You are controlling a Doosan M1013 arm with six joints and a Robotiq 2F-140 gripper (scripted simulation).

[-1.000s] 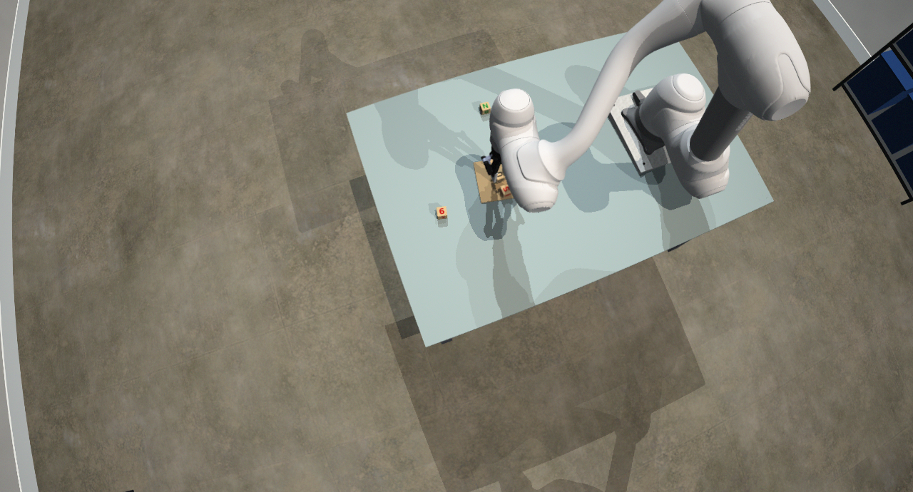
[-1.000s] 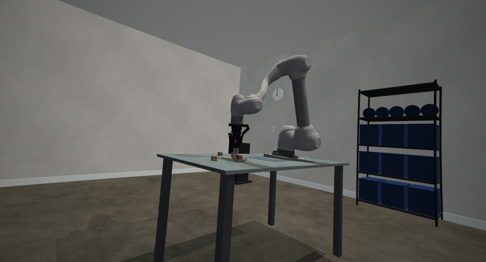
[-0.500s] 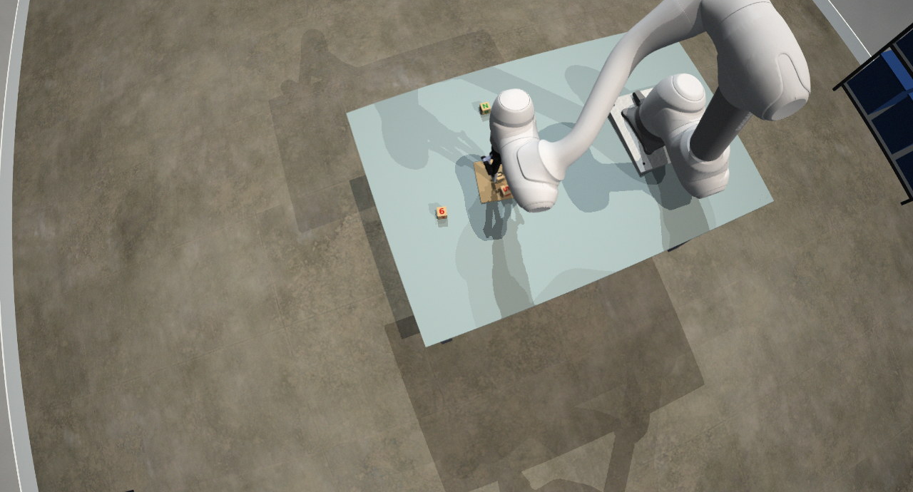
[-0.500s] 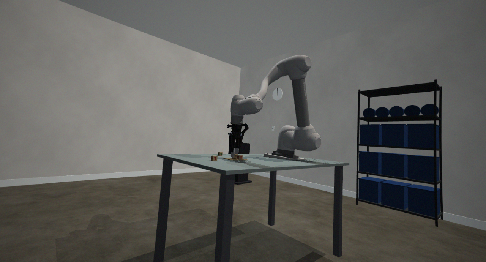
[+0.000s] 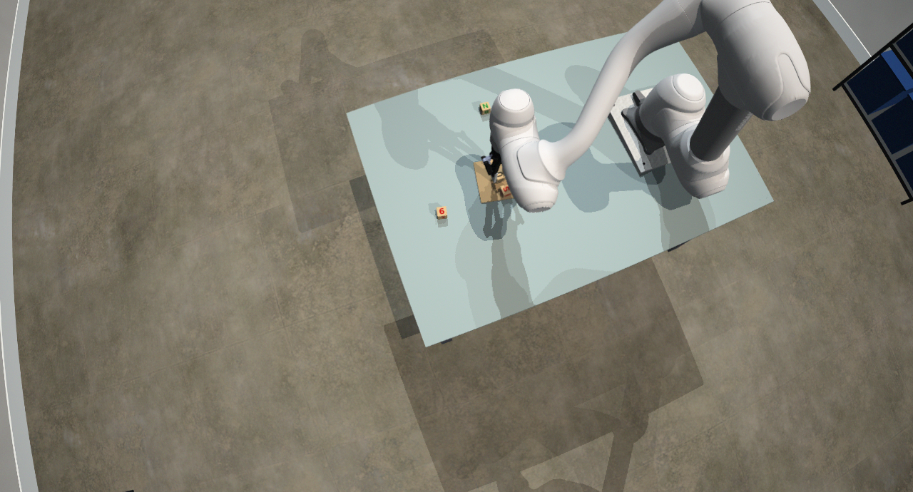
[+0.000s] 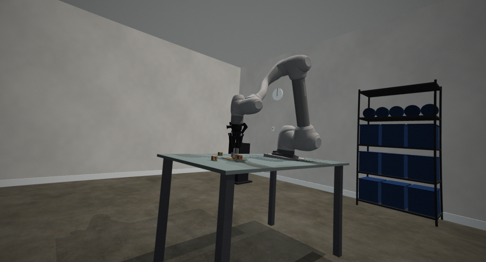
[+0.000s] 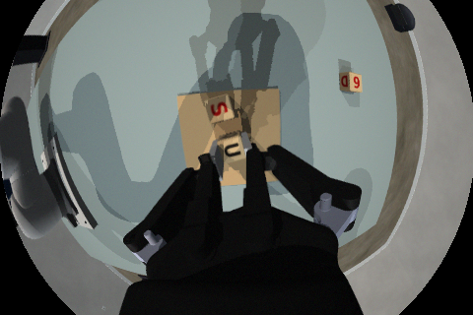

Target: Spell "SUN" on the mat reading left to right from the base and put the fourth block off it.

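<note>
The mat lies 4 cm below my hand. The rest, counted from my hand: S block: 5 cm to the left, 3 cm below; N block: 24 cm to the right, 8 cm behind, 3 cm below; 6 block: 21 cm ahead, 3 cm to the left, 3 cm below.
</note>
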